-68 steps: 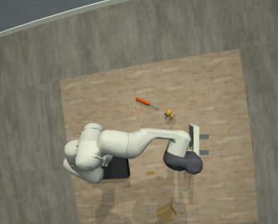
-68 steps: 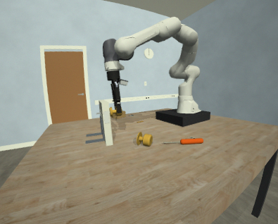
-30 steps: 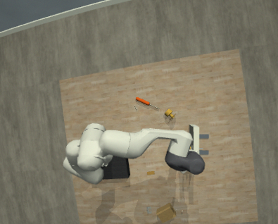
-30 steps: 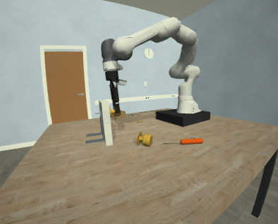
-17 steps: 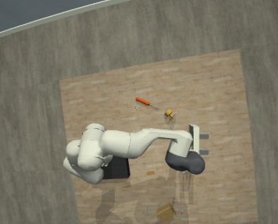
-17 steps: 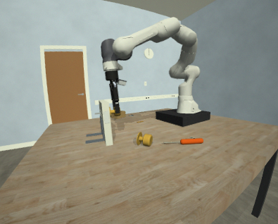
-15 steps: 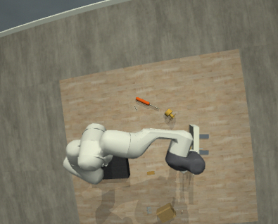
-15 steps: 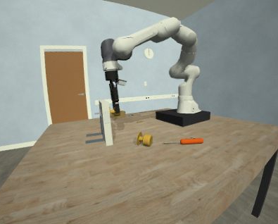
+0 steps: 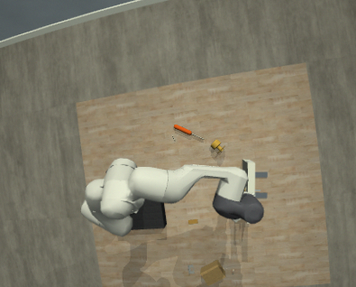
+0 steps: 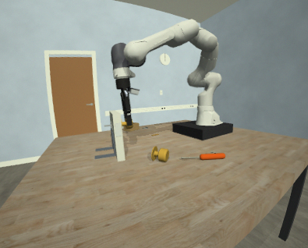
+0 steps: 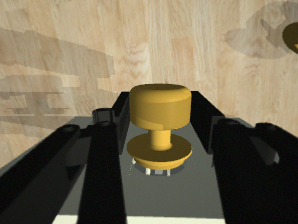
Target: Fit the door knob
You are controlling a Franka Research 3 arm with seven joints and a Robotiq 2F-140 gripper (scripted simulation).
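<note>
Right now the brass door knob is 40 mm ahead of my hand, 10 mm to the right of it and 20 mm below it. Also, from my hand: brass knob: 50 mm behind, 240 mm to the left, 140 mm below; screw: 300 mm behind, 320 mm to the left, 170 mm below; cardboard box: 200 mm behind, 510 mm to the right, 140 mm below.
</note>
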